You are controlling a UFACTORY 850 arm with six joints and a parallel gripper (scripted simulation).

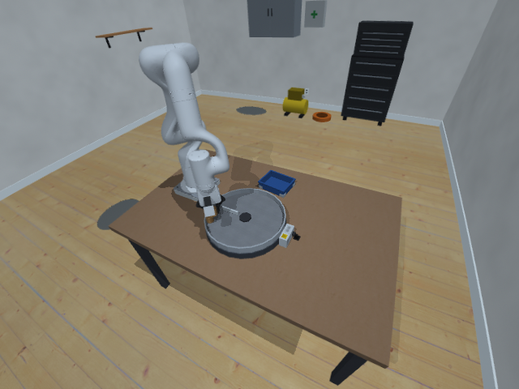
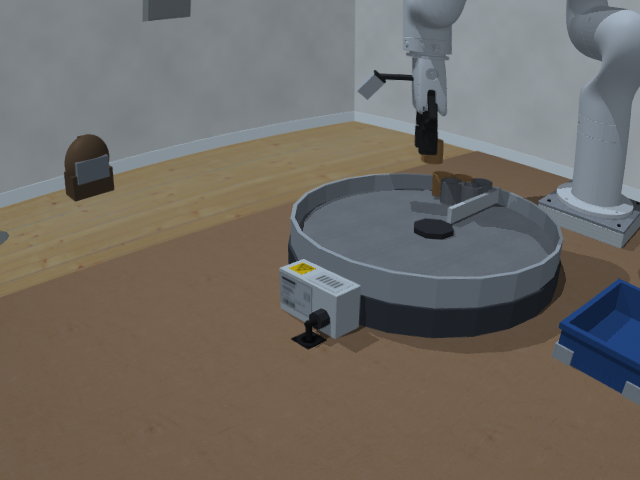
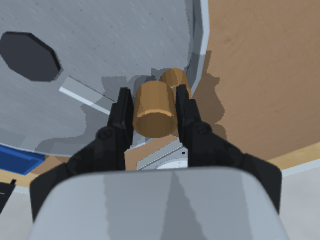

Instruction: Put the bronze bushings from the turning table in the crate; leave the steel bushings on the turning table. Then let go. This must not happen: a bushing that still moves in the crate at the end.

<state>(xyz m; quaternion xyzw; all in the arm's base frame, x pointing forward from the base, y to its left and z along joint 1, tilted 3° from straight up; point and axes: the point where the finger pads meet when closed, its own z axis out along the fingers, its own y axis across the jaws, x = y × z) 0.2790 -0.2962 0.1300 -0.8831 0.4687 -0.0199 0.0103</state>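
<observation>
Now: the blue crate 43 cm to the left of my hand, 22 cm ahead of it and 13 cm below it. Round my hand: grey turning table (13 cm ahead, 11 cm below, 8 cm to the left).
</observation>
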